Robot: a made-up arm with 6 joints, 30 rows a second.
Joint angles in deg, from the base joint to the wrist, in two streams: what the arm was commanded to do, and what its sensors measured. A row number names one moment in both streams.
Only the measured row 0 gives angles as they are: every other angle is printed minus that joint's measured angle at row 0.
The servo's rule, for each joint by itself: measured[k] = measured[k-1] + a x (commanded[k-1-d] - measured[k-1]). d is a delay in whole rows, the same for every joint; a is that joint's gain. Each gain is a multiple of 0.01, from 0.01 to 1. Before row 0 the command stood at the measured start. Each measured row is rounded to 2 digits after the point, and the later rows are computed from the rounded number. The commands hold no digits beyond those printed.
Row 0, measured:
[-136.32, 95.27, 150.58, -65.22, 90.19, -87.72]
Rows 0 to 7, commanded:
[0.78, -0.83, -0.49, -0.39, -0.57, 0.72]
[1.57, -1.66, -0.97, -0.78, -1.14, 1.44]
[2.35, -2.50, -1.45, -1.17, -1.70, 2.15]
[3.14, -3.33, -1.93, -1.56, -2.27, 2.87]
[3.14, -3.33, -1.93, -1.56, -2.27, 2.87]
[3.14, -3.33, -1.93, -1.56, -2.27, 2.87]
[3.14, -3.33, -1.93, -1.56, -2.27, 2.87]
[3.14, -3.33, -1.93, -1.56, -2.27, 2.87]
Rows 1 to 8, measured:
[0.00, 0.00, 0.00, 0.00, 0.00, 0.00]
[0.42, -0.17, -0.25, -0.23, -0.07, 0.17]
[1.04, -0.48, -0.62, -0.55, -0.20, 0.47]
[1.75, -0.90, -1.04, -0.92, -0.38, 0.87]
[2.50, -1.41, -1.49, -1.30, -0.61, 1.35]
[2.85, -1.81, -1.71, -1.45, -0.81, 1.71]
[3.01, -2.13, -1.82, -1.51, -0.99, 1.99]
[3.08, -2.38, -1.88, -1.54, -1.14, 2.20]
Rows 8 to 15, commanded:
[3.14, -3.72, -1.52, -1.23, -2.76, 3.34]
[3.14, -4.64, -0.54, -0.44, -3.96, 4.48]
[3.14, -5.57, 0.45, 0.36, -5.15, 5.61]
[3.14, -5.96, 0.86, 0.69, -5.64, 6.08]
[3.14, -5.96, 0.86, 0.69, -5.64, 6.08]
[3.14, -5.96, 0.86, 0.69, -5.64, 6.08]
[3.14, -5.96, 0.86, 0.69, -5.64, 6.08]
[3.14, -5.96, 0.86, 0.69, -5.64, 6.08]
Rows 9 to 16, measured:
[3.11, -2.58, -1.91, -1.55, -1.28, 2.36]
[3.13, -2.82, -1.71, -1.36, -1.46, 2.60]
[3.14, -3.20, -1.11, -0.82, -1.76, 3.05]
[3.14, -3.70, -0.31, -0.12, -2.17, 3.66]
[3.14, -4.17, 0.29, 0.36, -2.59, 4.24]
[3.14, -4.55, 0.58, 0.55, -2.96, 4.68]
[3.14, -4.85, 0.72, 0.63, -3.28, 5.02]
[3.14, -5.08, 0.79, 0.67, -3.56, 5.27]

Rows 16 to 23, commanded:
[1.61, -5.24, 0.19, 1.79, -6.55, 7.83]
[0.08, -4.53, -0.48, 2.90, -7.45, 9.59]
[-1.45, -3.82, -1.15, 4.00, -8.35, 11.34]
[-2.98, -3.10, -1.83, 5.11, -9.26, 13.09]
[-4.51, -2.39, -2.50, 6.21, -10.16, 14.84]
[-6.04, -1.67, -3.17, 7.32, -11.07, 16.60]
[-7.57, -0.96, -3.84, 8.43, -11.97, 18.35]
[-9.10, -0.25, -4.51, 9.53, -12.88, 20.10]
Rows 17 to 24, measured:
[3.14, -5.26, 0.83, 0.68, -3.81, 5.46]
[2.31, -5.26, 0.50, 1.33, -4.14, 6.03]
[1.11, -5.11, 0.00, 2.26, -4.54, 6.88]
[-0.27, -4.84, -0.59, 3.29, -5.00, 7.95]
[-1.73, -4.47, -1.22, 4.36, -5.51, 9.18]
[-3.23, -4.03, -1.87, 5.45, -6.07, 10.54]
[-4.75, -3.53, -2.53, 6.55, -6.67, 11.99]
[-6.27, -2.99, -3.20, 7.66, -7.31, 13.52]

